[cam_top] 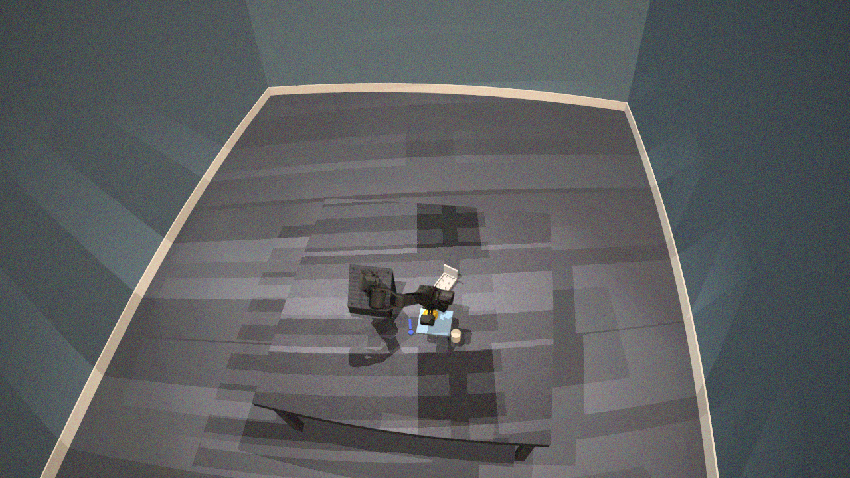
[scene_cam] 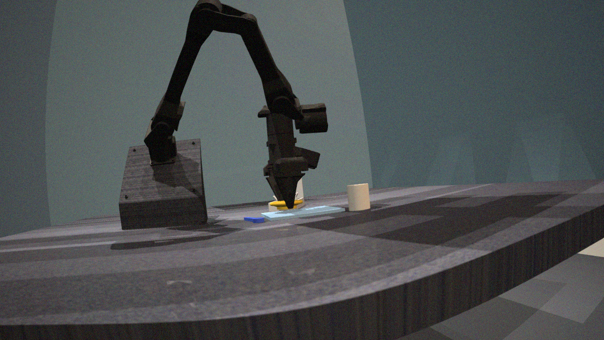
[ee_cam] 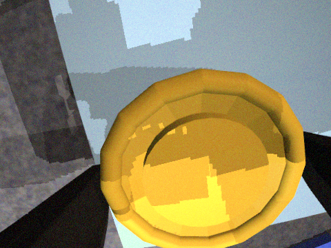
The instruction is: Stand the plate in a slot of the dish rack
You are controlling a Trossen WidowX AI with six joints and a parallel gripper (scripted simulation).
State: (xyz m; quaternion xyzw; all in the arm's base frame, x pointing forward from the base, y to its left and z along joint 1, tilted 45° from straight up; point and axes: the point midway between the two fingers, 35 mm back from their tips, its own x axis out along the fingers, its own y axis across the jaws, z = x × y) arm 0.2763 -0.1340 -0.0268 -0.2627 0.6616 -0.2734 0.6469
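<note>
Now: gripper tip 2 cm to the left of the light blue mat, 2 cm short of it and 1 cm above it. The rest, counted from my gripper tip: yellow plate: 1 cm above; blue spoon: 8 cm behind, 7 cm to the right, 1 cm below; cream cup: 13 cm ahead, 10 cm to the right, 1 cm above.
</note>
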